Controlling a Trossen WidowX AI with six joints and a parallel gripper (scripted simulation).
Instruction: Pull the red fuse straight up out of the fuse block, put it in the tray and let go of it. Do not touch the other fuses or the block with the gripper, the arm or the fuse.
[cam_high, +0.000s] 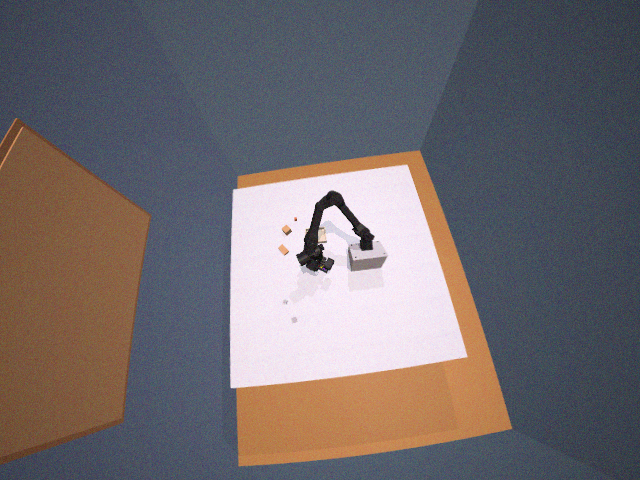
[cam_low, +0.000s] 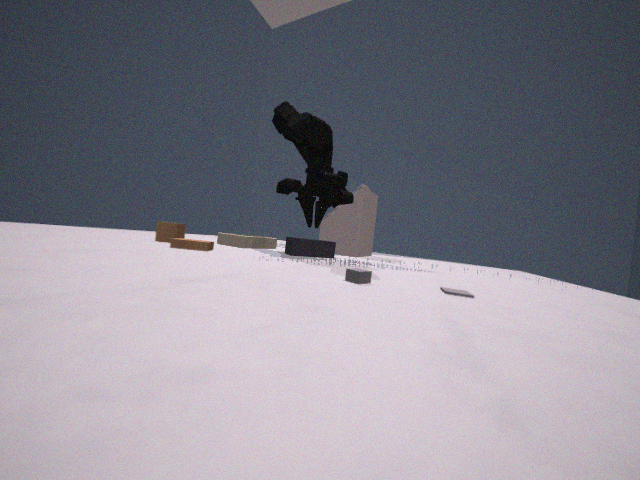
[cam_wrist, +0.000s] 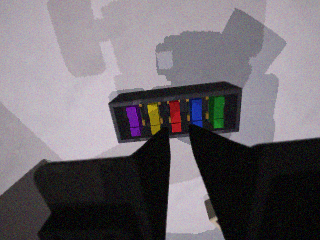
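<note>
Now: the red fuse 40 mm below my gripper tip. The rest, counted from my gripper tip: tray 20 mm ahead, 200 mm to the right, 70 mm below.
</note>
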